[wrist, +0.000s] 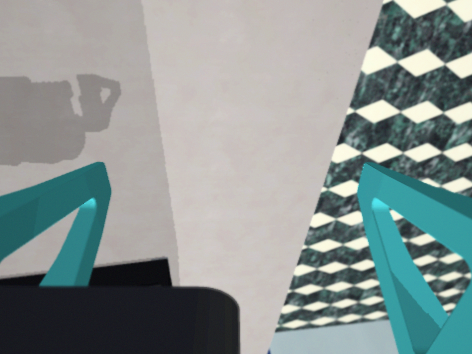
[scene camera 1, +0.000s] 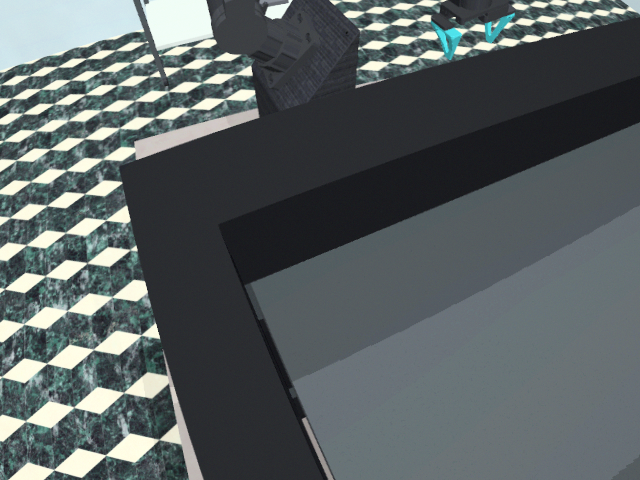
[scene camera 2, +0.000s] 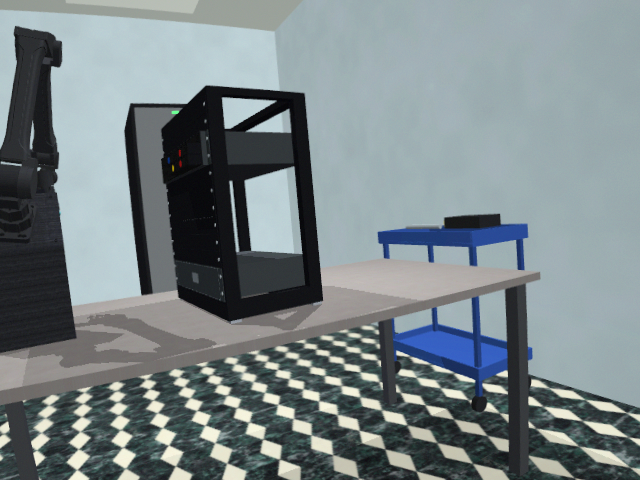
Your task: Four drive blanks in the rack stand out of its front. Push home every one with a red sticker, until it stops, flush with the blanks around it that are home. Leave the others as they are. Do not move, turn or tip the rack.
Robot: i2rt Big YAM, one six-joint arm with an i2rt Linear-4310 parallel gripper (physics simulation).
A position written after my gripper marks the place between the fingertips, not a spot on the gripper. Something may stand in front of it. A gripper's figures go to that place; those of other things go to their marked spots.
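Scene:
My gripper (scene camera 1: 468,50) is 0.85 m from the lens, while a black rack (scene camera 1: 430,268) sits 0.25 m from the lens.

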